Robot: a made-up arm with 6 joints. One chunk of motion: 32 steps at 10 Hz.
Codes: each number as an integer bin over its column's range. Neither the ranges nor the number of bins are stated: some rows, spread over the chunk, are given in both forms.
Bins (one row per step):
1: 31 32 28 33 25 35
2: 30 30 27 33 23 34
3: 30 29 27 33 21 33
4: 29 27 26 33 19 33
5: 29 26 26 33 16 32
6: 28 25 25 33 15 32
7: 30 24 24 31 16 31
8: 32 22 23 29 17 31
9: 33 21 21 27 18 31
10: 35 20 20 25 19 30
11: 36 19 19 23 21 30
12: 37 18 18 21 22 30
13: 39 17 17 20 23 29
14: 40 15 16 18 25 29
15: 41 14 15 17 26 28
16: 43 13 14 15 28 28
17: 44 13 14 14 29 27
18: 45 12 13 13 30 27
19: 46 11 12 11 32 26
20: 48 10 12 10 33 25
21: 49 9 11 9 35 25
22: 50 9 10 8 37 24
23: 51 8 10 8 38 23
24: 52 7 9 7 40 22
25: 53 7 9 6 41 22
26: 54 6 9 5 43 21
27: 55 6 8 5 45 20
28: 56 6 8 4 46 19
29: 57 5 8 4 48 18
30: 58 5 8 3 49 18
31: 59 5 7 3 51 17
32: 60 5 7 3 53 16
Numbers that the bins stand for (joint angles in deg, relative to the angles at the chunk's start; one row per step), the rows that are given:
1: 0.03 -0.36 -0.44 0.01 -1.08 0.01
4: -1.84 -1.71 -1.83 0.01 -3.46 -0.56
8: 0.97 -3.07 -3.93 -1.32 -4.26 -1.13
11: 4.72 -3.88 -6.73 -3.33 -2.67 -1.42
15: 9.41 -5.23 -9.52 -5.33 -0.68 -1.99
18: 13.16 -5.77 -10.92 -6.67 0.90 -2.28
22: 17.84 -6.58 -13.02 -8.34 3.68 -3.14
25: 20.66 -7.13 -13.72 -9.01 5.27 -3.71
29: 24.41 -7.67 -14.42 -9.67 8.05 -4.86
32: 27.22 -7.67 -15.12 -10.01 10.04 -5.43
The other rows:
2: -0.91 -0.90 -1.14 0.01 -1.88 -0.27
3: -0.91 -1.17 -1.14 0.01 -2.67 -0.56
5: -1.84 -1.98 -1.83 0.01 -4.66 -0.85
6: -2.78 -2.25 -2.53 0.01 -5.05 -0.85
7: -0.91 -2.52 -3.23 -0.66 -4.66 -1.13
9: 1.91 -3.34 -5.33 -1.99 -3.86 -1.13
10: 3.78 -3.61 -6.03 -2.66 -3.46 -1.42
12: 5.66 -4.15 -7.43 -4.00 -2.27 -1.42
13: 7.53 -4.42 -8.13 -4.33 -1.88 -1.71
14: 8.47 -4.96 -8.83 -5.00 -1.08 -1.71
16: 11.28 -5.50 -10.22 -6.00 0.11 -1.99
17: 12.22 -5.50 -10.22 -6.33 0.51 -2.28
19: 14.09 -6.04 -11.62 -7.34 1.70 -2.56
20: 15.97 -6.31 -11.62 -7.67 2.10 -2.85
21: 16.91 -6.58 -12.32 -8.00 2.89 -2.85
23: 18.78 -6.85 -13.02 -8.34 4.08 -3.42
24: 19.72 -7.13 -13.72 -8.67 4.88 -3.71
26: 21.59 -7.40 -13.72 -9.34 6.07 -4.00
27: 22.53 -7.40 -14.42 -9.34 6.86 -4.28
28: 23.47 -7.40 -14.42 -9.67 7.26 -4.57
30: 25.34 -7.67 -14.42 -10.01 8.45 -4.86
31: 26.28 -7.67 -15.12 -10.01 9.24 -5.14

